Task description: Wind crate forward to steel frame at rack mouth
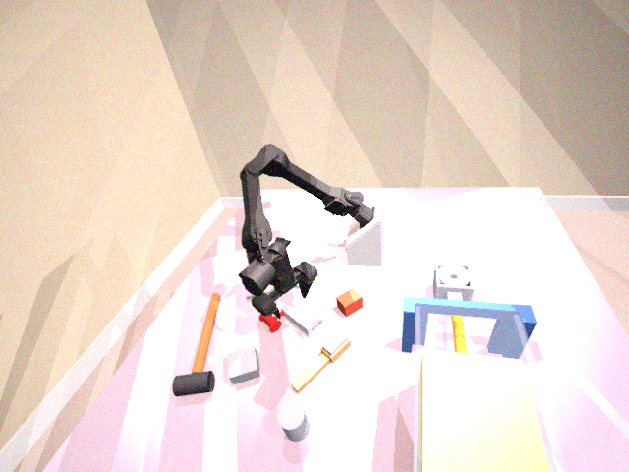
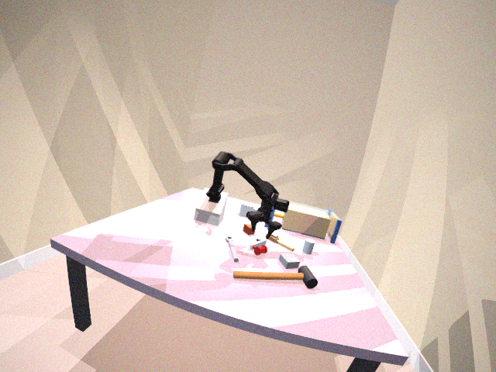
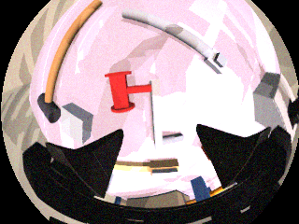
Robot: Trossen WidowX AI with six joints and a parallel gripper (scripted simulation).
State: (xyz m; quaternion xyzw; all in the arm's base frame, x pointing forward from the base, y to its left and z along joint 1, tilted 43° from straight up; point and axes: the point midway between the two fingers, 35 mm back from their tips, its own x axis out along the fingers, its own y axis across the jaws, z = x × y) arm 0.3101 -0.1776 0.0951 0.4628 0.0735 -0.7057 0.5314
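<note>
Now: gripper tip 5 cm above the crank handle and 1 cm to the left of it. From my gripper tip the other things lie so: brush 11 cm ahead, 10 cm to the left, 5 cm below; then grey block 16 cm ahead, 10 cm to the right, 5 cm below; then red knob 6 cm to the right, 4 cm below, 1 cm ahead.
</note>
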